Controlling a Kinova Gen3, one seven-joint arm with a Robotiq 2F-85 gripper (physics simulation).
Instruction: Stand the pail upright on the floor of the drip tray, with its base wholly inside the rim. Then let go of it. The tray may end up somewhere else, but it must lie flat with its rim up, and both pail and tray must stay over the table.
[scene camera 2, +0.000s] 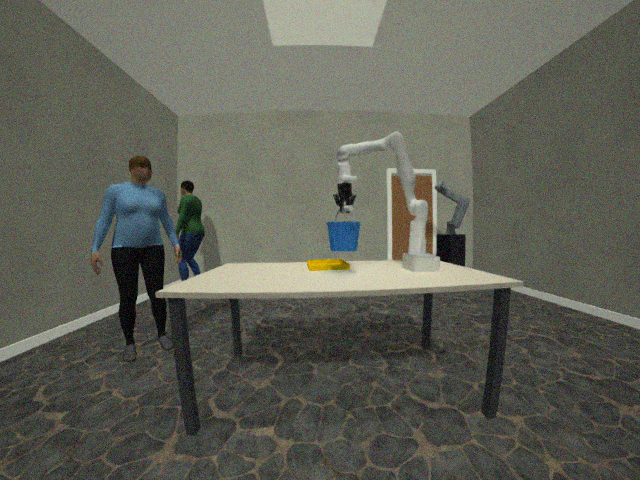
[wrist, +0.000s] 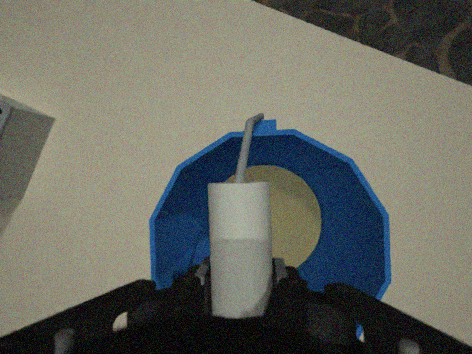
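Pixels of known places: gripper, between the fingertips: (scene camera 2: 345, 213) (wrist: 244, 274); arm's base, origin of its link: (scene camera 2: 415, 254).
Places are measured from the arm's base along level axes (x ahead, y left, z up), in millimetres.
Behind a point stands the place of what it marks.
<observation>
The blue pail (scene camera 2: 343, 236) @(y 126, x 497, z 122 mm) (wrist: 350, 220) @(y 84, x 547, z 141 mm) hangs upright in the air above the table, held by its handle. In the wrist view I look down into it, onto its tan bottom. My gripper (scene camera 2: 344, 207) @(y 43, x 464, z 246 mm) (wrist: 244, 274) @(y 43, x 464, z 246 mm) is shut on the white grip (wrist: 240, 215) @(y 81, x 453, z 285 mm) of the pail's handle, above the pail's mouth. The yellow drip tray (scene camera 2: 327, 265) @(y -126, x 535, z -65 mm) lies flat on the table. In the scene view it shows below the pail and a little to the left, with a gap between them. The tray does not show in the wrist view.
The cream table (scene camera 2: 268, 281) @(y 113, x 880, z -95 mm) (wrist: 125, 65) @(y 217, x 171, z -95 mm) bears the tray and the arm's pale base (scene camera 2: 421, 261) @(y 98, x 25, z -32 mm) (wrist: 25, 155) @(y 16, x 62, z -62 mm), which stands right of the tray. A table edge crosses the wrist view's upper right. Two people (scene camera 2: 138, 217) (scene camera 2: 190, 222) stand left, beyond the table.
</observation>
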